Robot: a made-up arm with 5 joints.
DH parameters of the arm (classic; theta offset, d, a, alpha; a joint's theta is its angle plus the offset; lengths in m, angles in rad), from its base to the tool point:
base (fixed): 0 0 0 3.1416
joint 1: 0 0.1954 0.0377 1.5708
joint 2: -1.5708 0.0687 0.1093 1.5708
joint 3: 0 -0.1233 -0.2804 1.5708
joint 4: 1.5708 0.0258 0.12 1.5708
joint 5: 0.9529 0 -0.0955 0
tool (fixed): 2.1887 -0.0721 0 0
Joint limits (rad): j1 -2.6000..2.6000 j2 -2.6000..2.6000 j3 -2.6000..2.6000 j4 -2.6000..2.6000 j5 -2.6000..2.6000
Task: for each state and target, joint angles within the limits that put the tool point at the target. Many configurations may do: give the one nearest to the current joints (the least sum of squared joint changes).
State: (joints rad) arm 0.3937 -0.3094 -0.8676 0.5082 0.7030
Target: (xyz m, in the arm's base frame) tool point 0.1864 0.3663 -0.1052
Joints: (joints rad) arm 0.4661 -0.2379 -1.3285 -0.1281 0.7090
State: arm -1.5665 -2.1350 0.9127 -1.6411 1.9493
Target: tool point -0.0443 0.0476 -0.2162
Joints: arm -1.7772 -2.0710 0.3947 -1.1532 1.7834
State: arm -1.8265 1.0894 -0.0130 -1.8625 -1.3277
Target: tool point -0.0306 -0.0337 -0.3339
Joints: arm -1.8609 0.7754 -0.0995 -1.6354 -1.2586
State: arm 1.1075 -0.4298 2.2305 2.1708 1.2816
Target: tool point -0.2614 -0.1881 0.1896
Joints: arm 1.2957 -0.5677 2.1344 2.0354 1.2847
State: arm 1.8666 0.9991 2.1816 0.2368 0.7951
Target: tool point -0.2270 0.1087 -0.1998
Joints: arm 2.0441 0.9660 1.3651 -0.0811 0.7427
